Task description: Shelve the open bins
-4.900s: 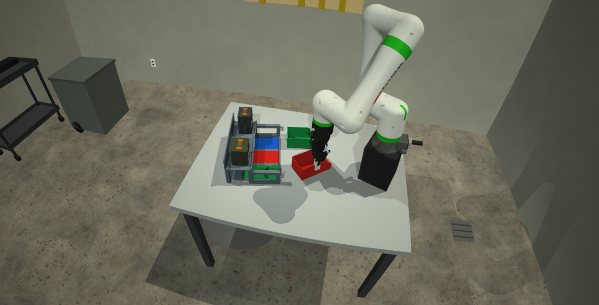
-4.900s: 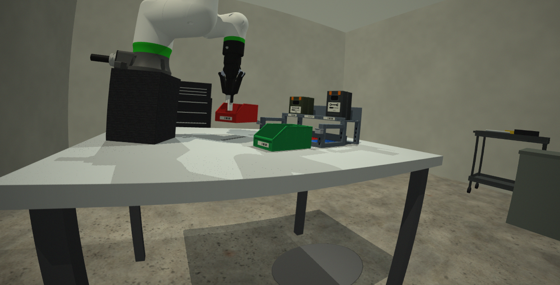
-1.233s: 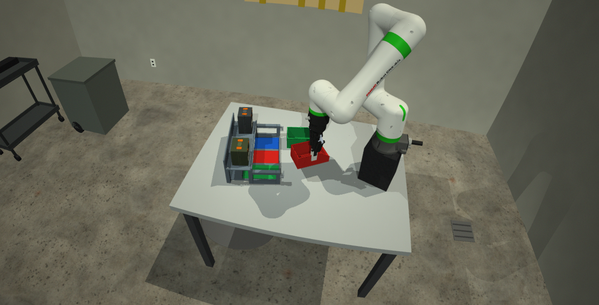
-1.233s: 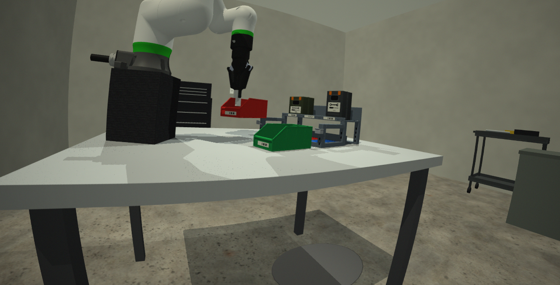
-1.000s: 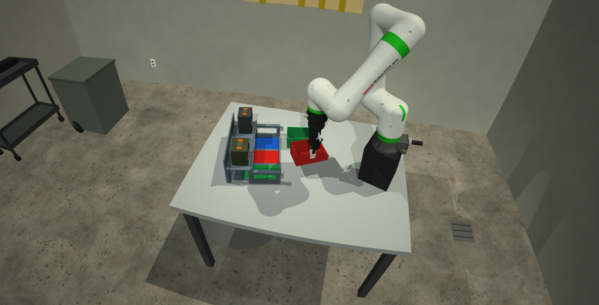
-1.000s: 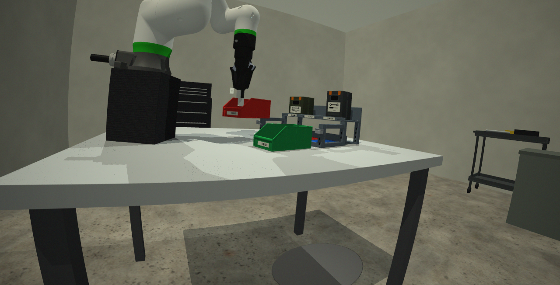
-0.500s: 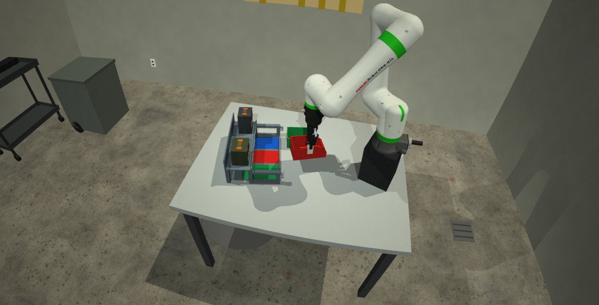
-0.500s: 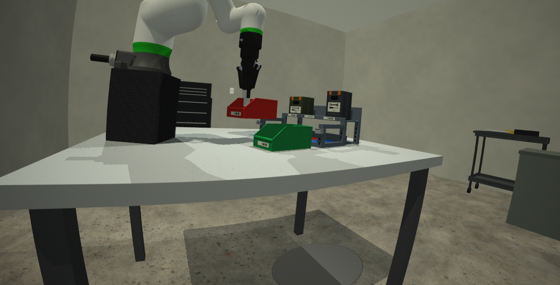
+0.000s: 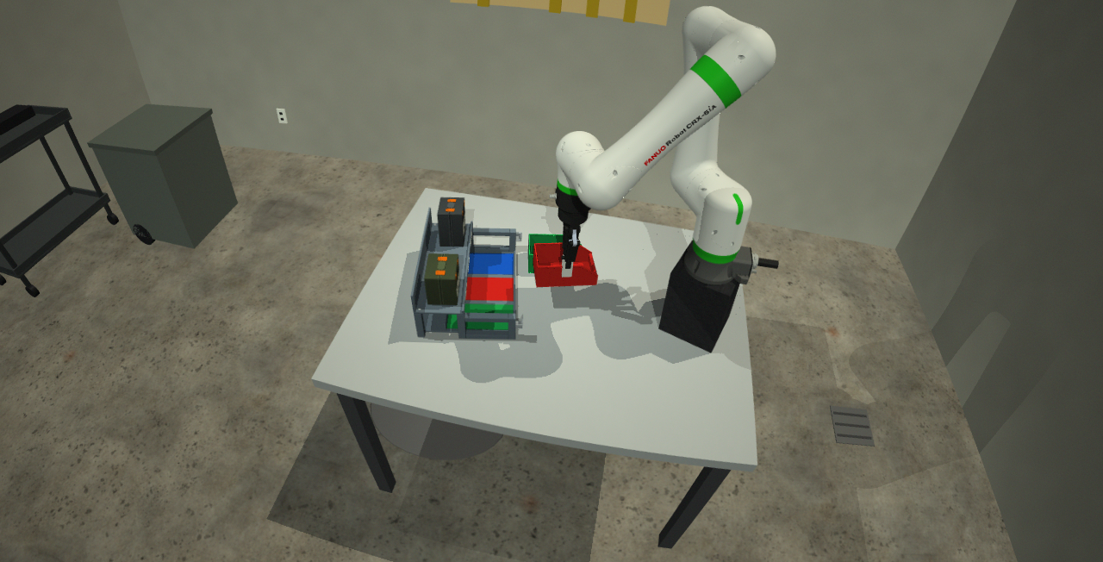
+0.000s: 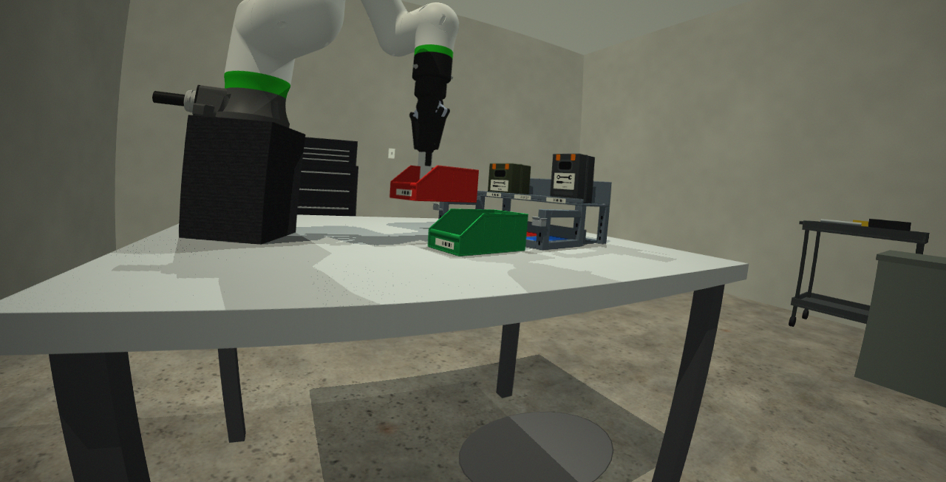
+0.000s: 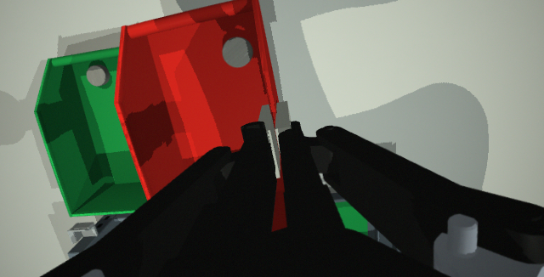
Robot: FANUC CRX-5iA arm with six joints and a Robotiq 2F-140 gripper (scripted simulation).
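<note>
The red bin lies 50 mm to the right of my hand, 40 mm below it and 10 mm ahead of it. Also, from my hand: green bin 180 mm to the right, 120 mm below, 60 mm ahead.
</note>
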